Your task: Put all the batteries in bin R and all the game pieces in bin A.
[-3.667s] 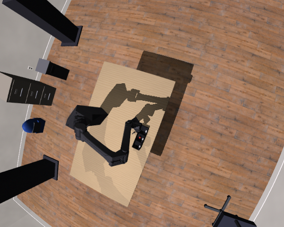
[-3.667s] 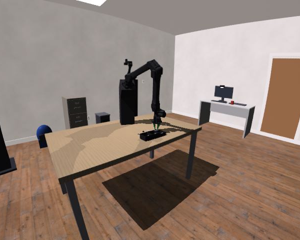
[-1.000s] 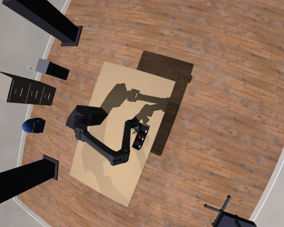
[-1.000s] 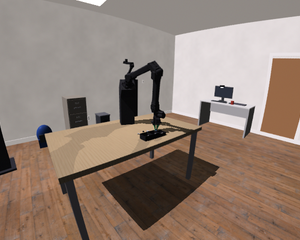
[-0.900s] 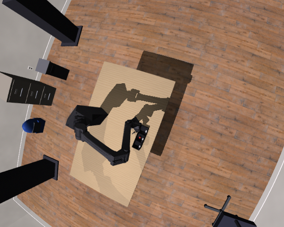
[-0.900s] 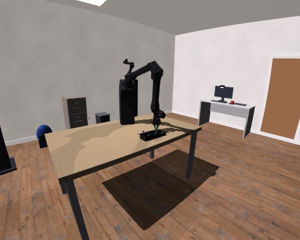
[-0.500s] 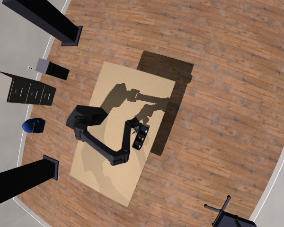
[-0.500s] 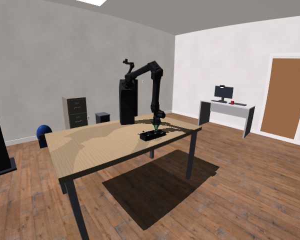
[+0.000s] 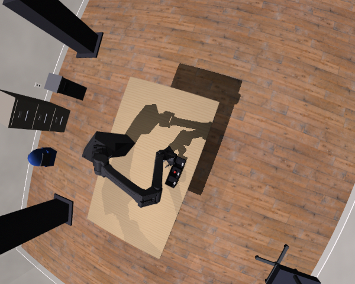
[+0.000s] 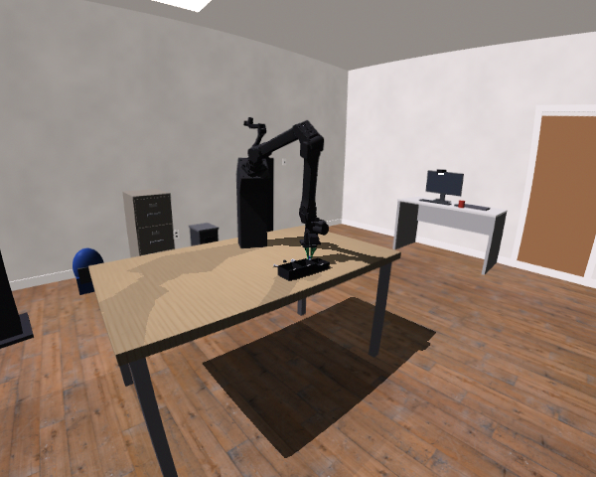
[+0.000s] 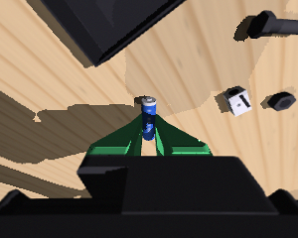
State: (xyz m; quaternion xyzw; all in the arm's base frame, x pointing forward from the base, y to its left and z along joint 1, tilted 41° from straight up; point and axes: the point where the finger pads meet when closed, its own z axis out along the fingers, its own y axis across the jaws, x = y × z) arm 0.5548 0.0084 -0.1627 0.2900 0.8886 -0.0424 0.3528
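Now: hand 80 mm short of the black divided bin, 150 mm to the left of it and 10 mm below it. Round my hand: black bolt (120 mm to the right, 10 mm below); pale piece (40 mm behind, 80 mm to the right); blue battery (right at my hand).
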